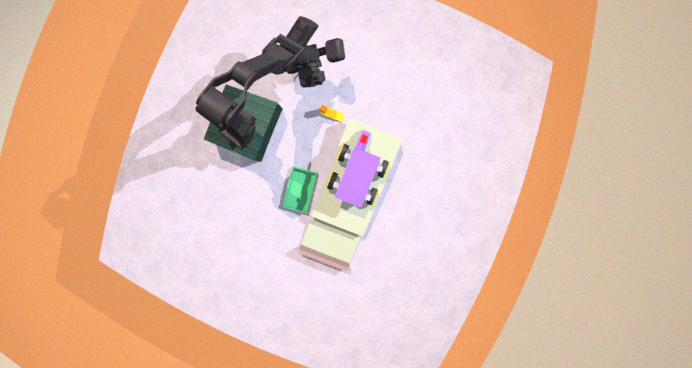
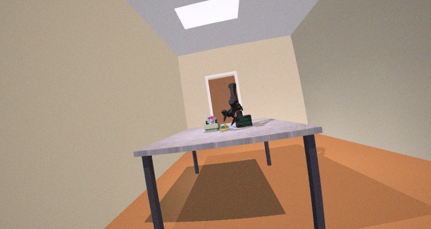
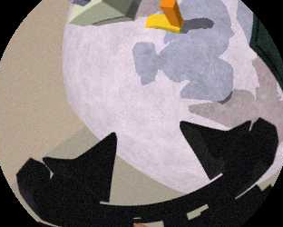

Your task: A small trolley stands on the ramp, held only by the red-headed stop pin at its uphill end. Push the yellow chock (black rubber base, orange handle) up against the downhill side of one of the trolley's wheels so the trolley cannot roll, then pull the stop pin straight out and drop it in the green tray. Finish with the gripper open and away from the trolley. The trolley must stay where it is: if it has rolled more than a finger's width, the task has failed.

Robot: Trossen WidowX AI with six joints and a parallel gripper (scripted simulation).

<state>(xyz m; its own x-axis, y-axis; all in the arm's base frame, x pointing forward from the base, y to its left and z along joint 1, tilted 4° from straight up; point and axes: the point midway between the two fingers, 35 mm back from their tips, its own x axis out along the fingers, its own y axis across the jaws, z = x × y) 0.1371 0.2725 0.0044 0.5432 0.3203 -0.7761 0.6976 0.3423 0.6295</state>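
The yellow chock is 140 mm to the right of my gripper tip, 60 mm below it and 50 mm ahead of it. The rest, counted from my gripper tip: red-headed stop pin: 190 mm to the right, 160 mm ahead, 50 mm above; purple-topped trolley: 280 mm to the right, 180 mm ahead, 30 mm above; ramp: 280 mm to the right, 180 mm ahead, 30 mm below.
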